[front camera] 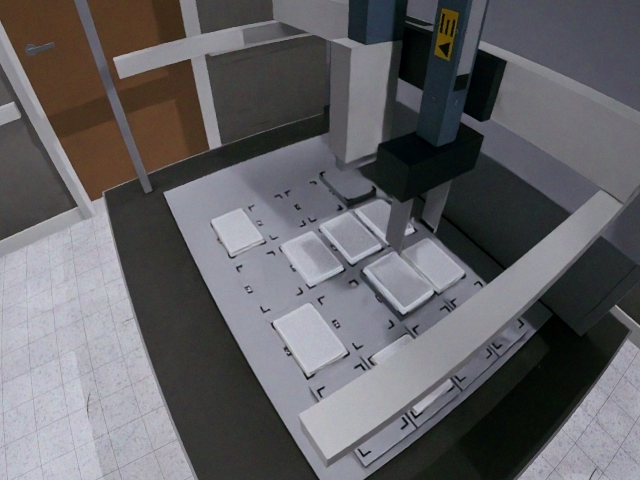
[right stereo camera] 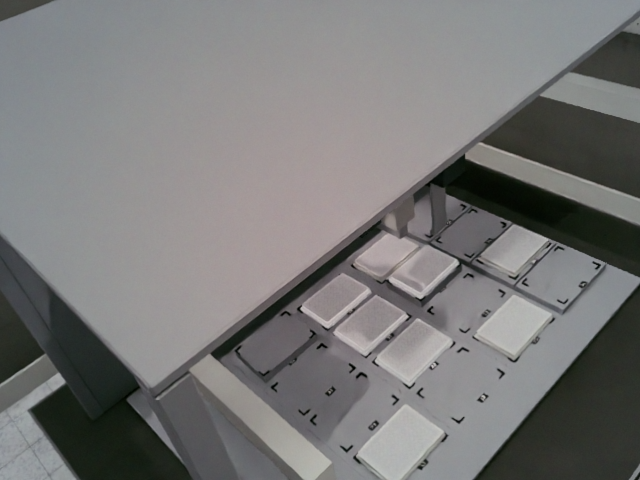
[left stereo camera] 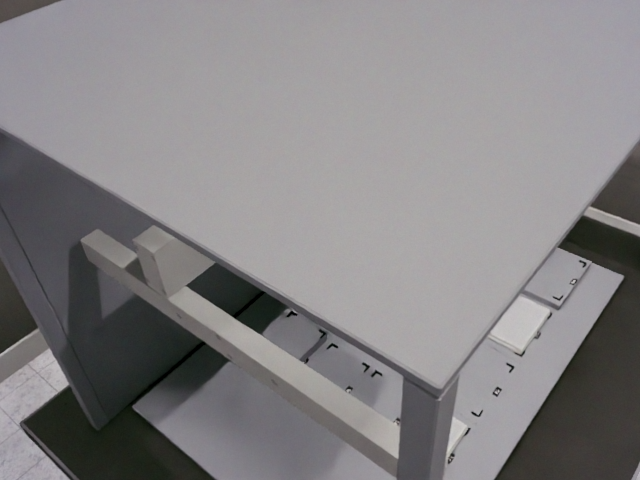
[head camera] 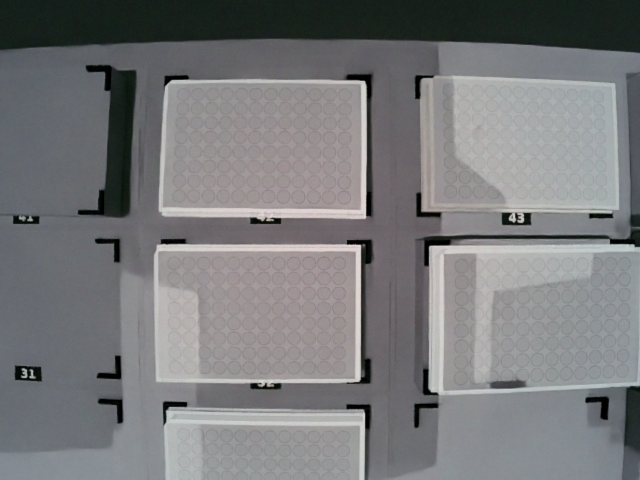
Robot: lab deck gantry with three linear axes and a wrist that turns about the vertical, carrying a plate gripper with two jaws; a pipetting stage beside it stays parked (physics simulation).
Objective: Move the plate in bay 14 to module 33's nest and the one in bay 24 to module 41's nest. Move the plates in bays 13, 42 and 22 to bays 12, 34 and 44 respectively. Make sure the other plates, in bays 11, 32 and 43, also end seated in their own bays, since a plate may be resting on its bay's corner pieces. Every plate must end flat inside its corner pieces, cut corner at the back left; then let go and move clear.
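Frame: origin at the robot's base, x ahead, y left, z up, level; millimetres.
Seen in the pictures: gripper, fingertip midpoint: point(front camera: 411, 235) point(right stereo camera: 421, 221); robot's base at its link origin: point(front camera: 211, 224).
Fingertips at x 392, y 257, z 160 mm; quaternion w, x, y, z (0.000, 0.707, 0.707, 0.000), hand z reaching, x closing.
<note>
Pixels of each thing's middle, then the offset from my fingertips to it. "*": a spot on its surface instead.
- plate at the middle of its body: point(head camera: 538, 317) point(front camera: 398, 280) point(right stereo camera: 423, 270) 1 mm back, 0 mm left, 134 mm down
- bay 43 at a spot on its surface: point(head camera: 522, 144) point(front camera: 431, 261) * 4 mm back, 105 mm left, 145 mm down
- bay 42 at a spot on its surface: point(head camera: 263, 147) point(front camera: 384, 218) * 164 mm back, 101 mm left, 144 mm down
- bay 32 at a spot on its surface: point(head camera: 255, 315) point(front camera: 350, 233) * 168 mm back, 0 mm left, 144 mm down
- bay 22 at a spot on its surface: point(head camera: 263, 449) point(front camera: 320, 250) * 164 mm back, 84 mm right, 145 mm down
- bay 11 at a spot on its surface: point(front camera: 237, 231) * 319 mm back, 215 mm right, 146 mm down
- bay 13 at a spot on its surface: point(front camera: 310, 338) * 6 mm ahead, 215 mm right, 146 mm down
- bay 24 at a spot on its surface: point(right stereo camera: 514, 248) * 162 mm ahead, 109 mm right, 131 mm down
- Module 41's nest at a spot on its surface: point(head camera: 46, 139) point(front camera: 353, 186) * 300 mm back, 108 mm left, 141 mm down
- large cover at a spot on its surface: point(right stereo camera: 258, 155) * 485 mm back, 259 mm right, 531 mm up
My gripper point(front camera: 413, 240) is open and empty, its jaws hanging above the deck by bay 43 and module 33. A plate point(front camera: 398, 281) point(head camera: 540, 317) point(right stereo camera: 423, 268) lies on module 33's nest; it looks flat, its seating unclear. Plates lie in bay 43 point(front camera: 431, 263) point(head camera: 522, 144), bay 42 point(front camera: 383, 219) point(head camera: 263, 147), bay 32 point(front camera: 351, 236) point(head camera: 255, 315), bay 22 point(front camera: 311, 257) point(head camera: 263, 449), bay 11 point(front camera: 237, 231), bay 13 point(front camera: 310, 338) and bay 24 point(right stereo camera: 514, 248). In the head view, the bay 32 plate sits left of its right corner pieces.
Module 41's nest point(front camera: 346, 187) point(head camera: 46, 139) is bare. The parked pipetting stage point(front camera: 361, 103) hangs at the back. A pale beam point(front camera: 454, 330) crosses the front view and hides part of the bay 24 plate. A large cover point(left stereo camera: 310, 155) point(right stereo camera: 258, 155) blocks much of both stereo views.
</note>
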